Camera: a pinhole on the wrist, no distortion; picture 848 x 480 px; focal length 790.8 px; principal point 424.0 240.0 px. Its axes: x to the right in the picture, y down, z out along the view. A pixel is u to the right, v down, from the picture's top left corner.
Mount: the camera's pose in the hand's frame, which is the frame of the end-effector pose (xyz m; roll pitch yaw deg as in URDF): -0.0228 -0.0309 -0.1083 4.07 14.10 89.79
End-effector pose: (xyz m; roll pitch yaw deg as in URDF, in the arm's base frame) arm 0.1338 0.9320 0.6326 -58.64 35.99 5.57
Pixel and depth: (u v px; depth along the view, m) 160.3 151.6 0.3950
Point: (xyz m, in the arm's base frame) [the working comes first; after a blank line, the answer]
In the camera's frame: -0.1317 -0.0442 0.3950

0.2755 1.1724 0.7753
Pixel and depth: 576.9 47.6 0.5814
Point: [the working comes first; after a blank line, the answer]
In the camera's frame: 0.1124 -0.1415 0.5814

0.2364 1.4129 0.5645
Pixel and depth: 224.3 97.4 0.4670
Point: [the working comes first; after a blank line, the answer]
In the camera's frame: -0.1179 -0.0842 0.4670

0.3095 1.2459 0.7547
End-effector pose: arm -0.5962 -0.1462 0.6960 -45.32 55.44 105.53
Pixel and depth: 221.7 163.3 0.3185
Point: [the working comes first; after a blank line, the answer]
In the camera's frame: -0.0815 -0.0309 0.3185

-0.7663 -0.0245 0.7710
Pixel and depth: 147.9 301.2 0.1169
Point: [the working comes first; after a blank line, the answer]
In the camera's frame: -0.0408 0.0090 0.1169

-0.5837 -0.1219 0.7384
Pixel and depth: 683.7 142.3 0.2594
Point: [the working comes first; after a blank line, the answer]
In the camera's frame: 0.0852 -0.0320 0.2594

-0.7604 -0.1726 0.6746
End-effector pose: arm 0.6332 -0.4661 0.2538 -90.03 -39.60 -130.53
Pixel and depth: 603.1 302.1 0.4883
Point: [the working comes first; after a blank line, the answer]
In the camera's frame: 0.1106 0.0383 0.4883

0.8231 -0.7668 0.0866
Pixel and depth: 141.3 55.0 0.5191
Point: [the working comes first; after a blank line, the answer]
In the camera's frame: -0.1856 -0.1214 0.5191

0.9292 -0.7828 0.4070
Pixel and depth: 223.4 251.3 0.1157
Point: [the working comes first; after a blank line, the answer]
In the camera's frame: -0.0293 0.0017 0.1157

0.6626 -0.4485 0.2675
